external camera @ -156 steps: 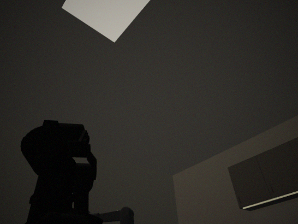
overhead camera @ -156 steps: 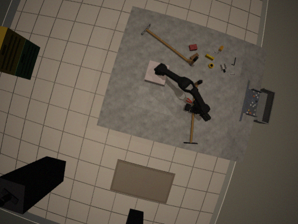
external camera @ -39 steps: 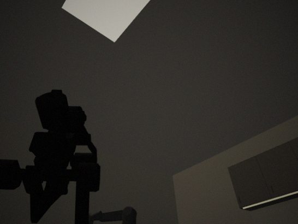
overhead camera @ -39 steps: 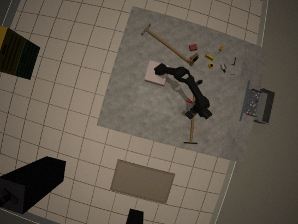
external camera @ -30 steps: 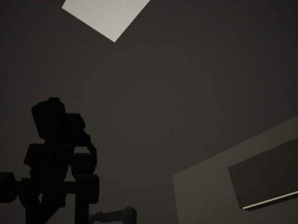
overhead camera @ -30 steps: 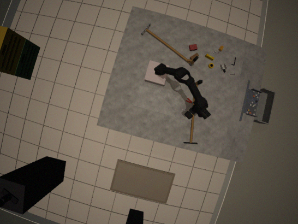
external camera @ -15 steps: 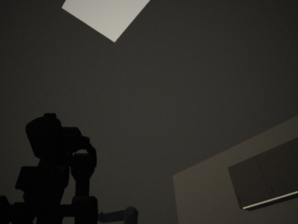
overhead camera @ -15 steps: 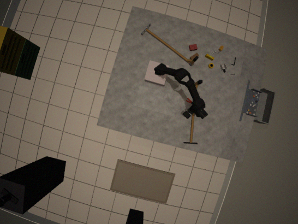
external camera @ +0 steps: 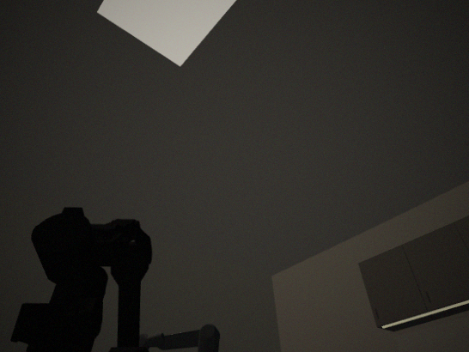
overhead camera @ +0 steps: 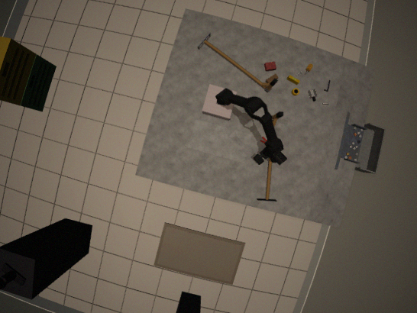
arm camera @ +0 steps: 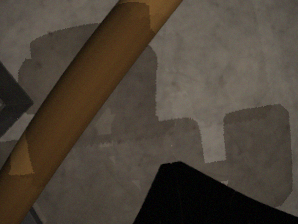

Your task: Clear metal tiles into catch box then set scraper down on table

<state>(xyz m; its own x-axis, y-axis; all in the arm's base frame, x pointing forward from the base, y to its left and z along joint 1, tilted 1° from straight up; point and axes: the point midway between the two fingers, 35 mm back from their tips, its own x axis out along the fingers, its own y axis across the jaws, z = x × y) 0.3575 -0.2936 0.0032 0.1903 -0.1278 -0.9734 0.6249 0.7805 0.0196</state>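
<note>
The long scraper lies 5 cm ahead of my gripper tip, 3 cm above it and 2 cm to the right of it. Also, from my gripper tip: yellow ring: 50 cm to the left, 15 cm ahead, 2 cm below; then brown block: 55 cm to the left, 4 cm behind, 1 cm below; then small box: 9 cm ahead, 5 cm to the left, 2 cm below.
</note>
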